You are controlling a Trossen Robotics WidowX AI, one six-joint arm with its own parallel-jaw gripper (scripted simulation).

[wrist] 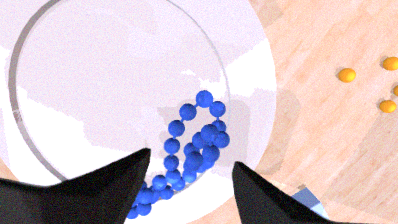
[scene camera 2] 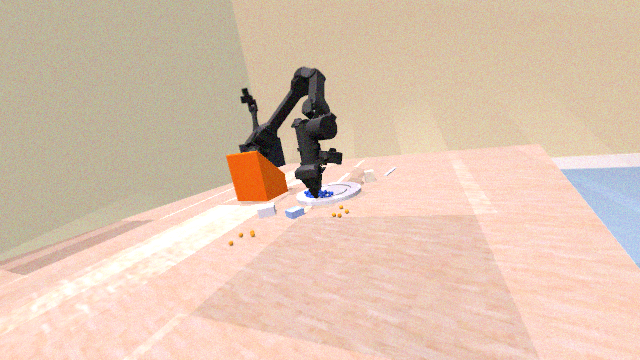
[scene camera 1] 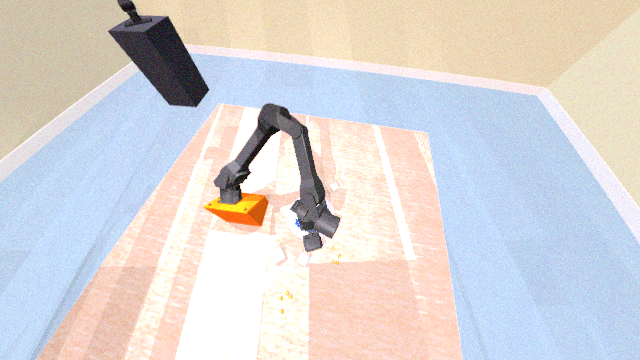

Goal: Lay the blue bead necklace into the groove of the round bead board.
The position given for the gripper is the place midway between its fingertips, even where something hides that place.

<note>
In view: the gripper (scene camera 2: pixel 318 195) and a round white bead board (wrist: pixel 100 87).
The gripper also shows in the wrist view (wrist: pixel 192 161).
</note>
